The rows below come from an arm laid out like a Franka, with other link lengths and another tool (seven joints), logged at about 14 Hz.
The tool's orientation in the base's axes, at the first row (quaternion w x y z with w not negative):
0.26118, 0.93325, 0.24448, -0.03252
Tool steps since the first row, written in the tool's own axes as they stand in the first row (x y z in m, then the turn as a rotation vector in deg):
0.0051, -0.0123, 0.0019, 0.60, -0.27, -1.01
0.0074, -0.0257, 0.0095, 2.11, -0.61, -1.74
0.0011, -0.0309, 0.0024, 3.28, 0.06, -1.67
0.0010, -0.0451, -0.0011, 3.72, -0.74, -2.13
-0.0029, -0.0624, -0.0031, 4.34, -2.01, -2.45
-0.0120, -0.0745, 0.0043, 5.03, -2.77, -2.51
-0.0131, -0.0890, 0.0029, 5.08, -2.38, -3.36
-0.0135, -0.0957, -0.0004, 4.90, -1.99, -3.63
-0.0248, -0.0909, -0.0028, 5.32, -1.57, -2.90
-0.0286, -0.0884, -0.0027, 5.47, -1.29, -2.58
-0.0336, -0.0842, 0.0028, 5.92, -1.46, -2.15
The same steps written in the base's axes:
-0.0012, 0.0104, -0.0084, 0.33, 0.97, 0.63
-0.0050, 0.0176, -0.0217, 1.45, 2.26, 0.81
-0.0135, 0.0223, -0.0168, 2.80, 2.24, 0.85
-0.0205, 0.0345, -0.0205, 2.77, 3.26, 0.79
-0.0323, 0.0467, -0.0262, 2.70, 4.64, 0.34
-0.0455, 0.0480, -0.0366, 2.94, 5.53, -0.09
-0.0534, 0.0590, -0.0420, 3.11, 5.69, 0.81
-0.0572, 0.0655, -0.0422, 3.12, 5.46, 1.27
-0.0650, 0.0581, -0.0358, 3.74, 4.97, 0.76
-0.0671, 0.0546, -0.0340, 4.02, 4.66, 0.58
-0.0692, 0.0465, -0.0358, 4.36, 4.77, 0.05

